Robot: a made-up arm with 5 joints. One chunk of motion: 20 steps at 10 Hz.
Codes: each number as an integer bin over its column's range. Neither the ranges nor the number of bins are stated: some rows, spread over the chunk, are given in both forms.
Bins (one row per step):
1: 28 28 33 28 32 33
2: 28 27 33 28 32 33
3: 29 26 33 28 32 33
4: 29 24 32 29 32 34
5: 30 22 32 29 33 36
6: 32 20 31 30 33 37
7: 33 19 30 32 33 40
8: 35 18 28 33 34 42
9: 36 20 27 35 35 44
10: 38 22 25 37 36 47
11: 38 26 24 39 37 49
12: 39 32 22 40 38 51
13: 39 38 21 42 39 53
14: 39 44 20 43 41 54
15: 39 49 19 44 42 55
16: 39 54 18 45 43 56
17: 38 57 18 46 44 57
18: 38 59 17 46 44 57
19: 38 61 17 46 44 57
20: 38 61 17 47 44 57
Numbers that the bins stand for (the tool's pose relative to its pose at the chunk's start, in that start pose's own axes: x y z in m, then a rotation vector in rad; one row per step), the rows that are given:
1: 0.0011 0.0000 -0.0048 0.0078 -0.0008 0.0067
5: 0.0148 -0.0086 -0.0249 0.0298 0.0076 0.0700
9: 0.0557 -0.0114 -0.1257 0.1622 0.0244 0.2389
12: 0.0762 0.0057 -0.2265 0.2725 0.0497 0.3867
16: 0.0762 0.0371 -0.3071 0.3829 0.0917 0.4922
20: 0.0694 0.0471 -0.3273 0.4270 0.1002 0.5133
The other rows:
2: 0.0011 -0.0014 -0.0048 0.0078 -0.0008 0.0067
3: 0.0079 -0.0029 -0.0048 0.0078 -0.0008 0.0067
4: 0.0079 -0.0057 -0.0249 0.0298 -0.0008 0.0278
6: 0.0284 -0.0114 -0.0451 0.0519 0.0076 0.0911
7: 0.0352 -0.0129 -0.0652 0.0960 0.0076 0.1544
8: 0.0489 -0.0143 -0.1056 0.1181 0.0160 0.1967
10: 0.0694 -0.0086 -0.1660 0.2063 0.0329 0.3022
11: 0.0694 -0.0029 -0.1862 0.2505 0.0413 0.3444
13: 0.0762 0.0143 -0.2467 0.3167 0.0581 0.4289
14: 0.0762 0.0229 -0.2668 0.3387 0.0749 0.4500
15: 0.0762 0.0300 -0.2870 0.3608 0.0833 0.4711
17: 0.0694 0.0414 -0.3071 0.4049 0.1002 0.5133
18: 0.0694 0.0443 -0.3273 0.4049 0.1002 0.5133
19: 0.0694 0.0471 -0.3273 0.4049 0.1002 0.5133

